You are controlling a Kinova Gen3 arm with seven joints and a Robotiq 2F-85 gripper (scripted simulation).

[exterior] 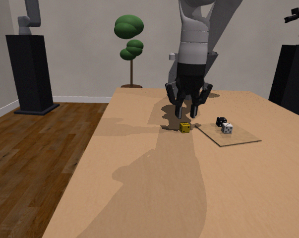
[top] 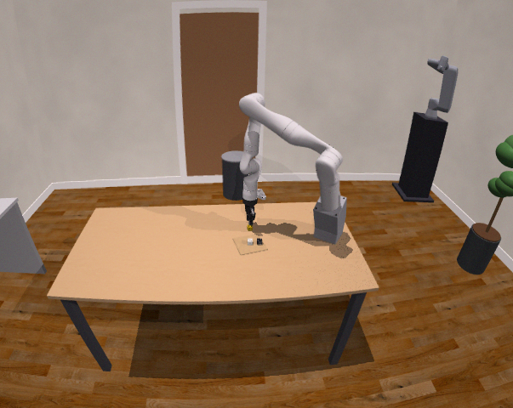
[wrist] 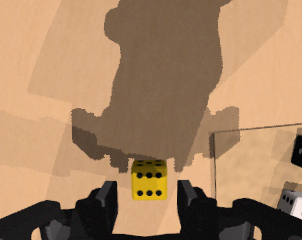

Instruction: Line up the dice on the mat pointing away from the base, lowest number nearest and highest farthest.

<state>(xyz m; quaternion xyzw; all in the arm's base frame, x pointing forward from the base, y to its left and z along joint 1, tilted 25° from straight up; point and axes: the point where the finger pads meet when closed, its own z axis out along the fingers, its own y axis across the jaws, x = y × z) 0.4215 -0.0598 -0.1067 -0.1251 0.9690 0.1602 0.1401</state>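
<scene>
Right now the yellow die is 50 mm below my hand. The rest, counted from my hand: white die 130 mm to the left, 50 mm below, 10 mm behind; tan mat 130 mm to the left, 60 mm below, 10 mm behind; black die 120 mm to the left, 60 mm behind, 50 mm below.
</scene>
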